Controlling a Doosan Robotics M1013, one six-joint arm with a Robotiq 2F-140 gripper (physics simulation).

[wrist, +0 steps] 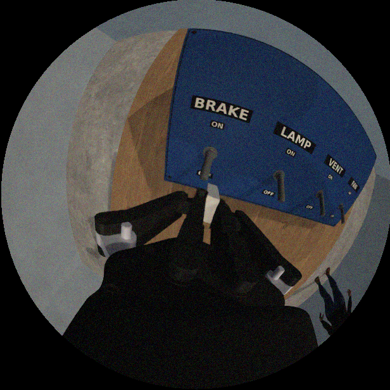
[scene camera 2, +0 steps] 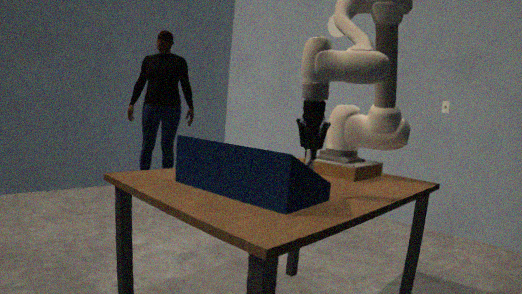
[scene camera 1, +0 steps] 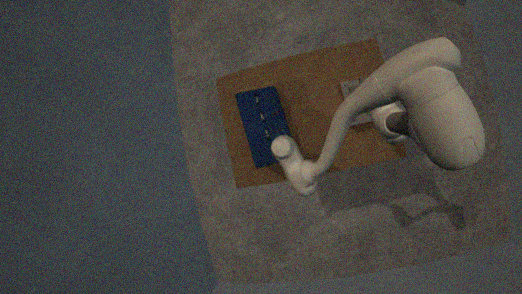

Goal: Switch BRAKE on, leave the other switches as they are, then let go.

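The blue switch panel has a sloped face with labelled switches. The BRAKE lever points down toward its OFF mark, which it partly covers. The LAMP lever, the VENT lever and the FAN lever also point down to the OFF side. My gripper is shut with nothing between its fingers. Its tips are just below the end of the BRAKE lever in the wrist view; whether they touch it cannot be told. In scene camera 1 the arm hides the gripper and the BRAKE switch.
The panel stands on a wooden table. The arm's base plate is at the other end of the table. A person stands beyond the table near the wall.
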